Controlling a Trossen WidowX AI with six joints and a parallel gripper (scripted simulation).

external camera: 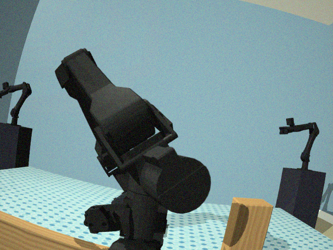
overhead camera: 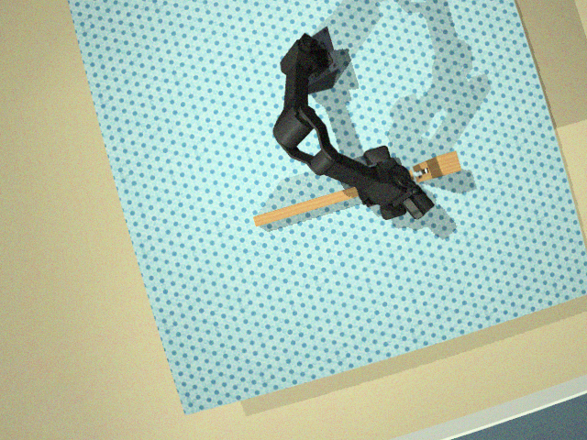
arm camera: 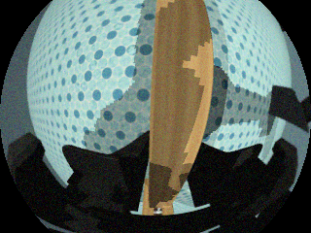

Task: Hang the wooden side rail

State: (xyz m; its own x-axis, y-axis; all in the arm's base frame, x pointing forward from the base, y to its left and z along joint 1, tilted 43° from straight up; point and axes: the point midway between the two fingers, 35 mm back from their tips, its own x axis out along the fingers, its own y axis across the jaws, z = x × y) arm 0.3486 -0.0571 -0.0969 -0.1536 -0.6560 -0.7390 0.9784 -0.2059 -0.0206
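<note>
The headboard post is 140 mm to the left of my gripper tip, 60 mm above it and 20 mm ahead of it.
</note>
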